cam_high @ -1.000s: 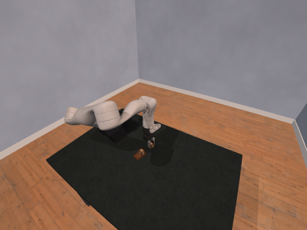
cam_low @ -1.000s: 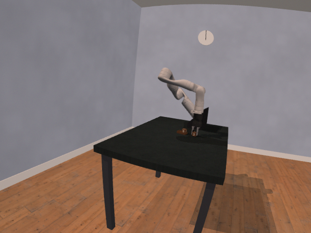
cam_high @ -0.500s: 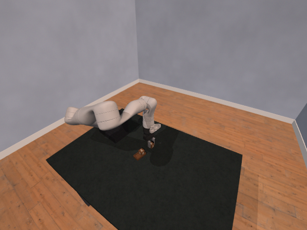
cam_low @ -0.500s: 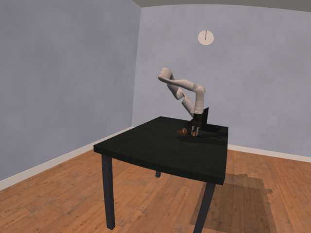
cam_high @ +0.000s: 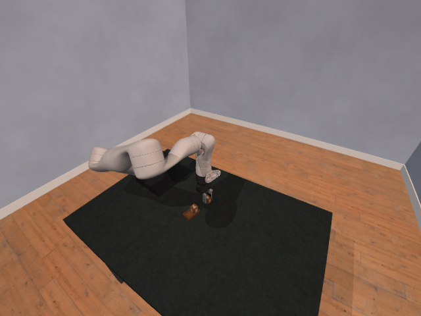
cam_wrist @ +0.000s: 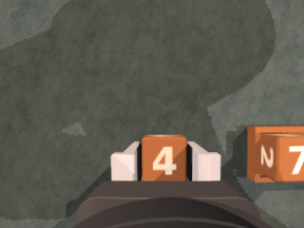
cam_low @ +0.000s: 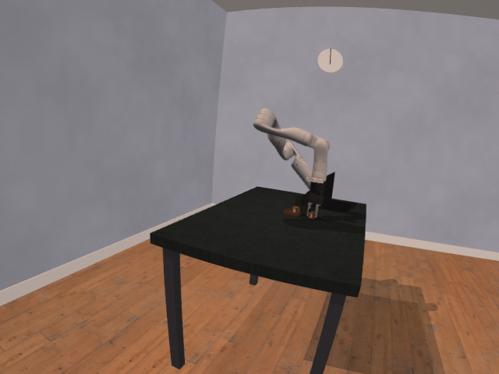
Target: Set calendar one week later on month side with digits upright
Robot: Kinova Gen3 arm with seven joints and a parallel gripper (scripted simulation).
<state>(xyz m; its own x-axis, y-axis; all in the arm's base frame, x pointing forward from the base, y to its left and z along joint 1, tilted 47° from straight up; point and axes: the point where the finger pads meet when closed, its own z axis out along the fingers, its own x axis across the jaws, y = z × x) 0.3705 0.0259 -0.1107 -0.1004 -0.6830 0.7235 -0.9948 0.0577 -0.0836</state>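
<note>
The orange cube lies 10 mm below my hand. From my hand the other things lie so: orange-brown tray (110 mm to the right, 20 mm below, 10 mm behind).
</note>
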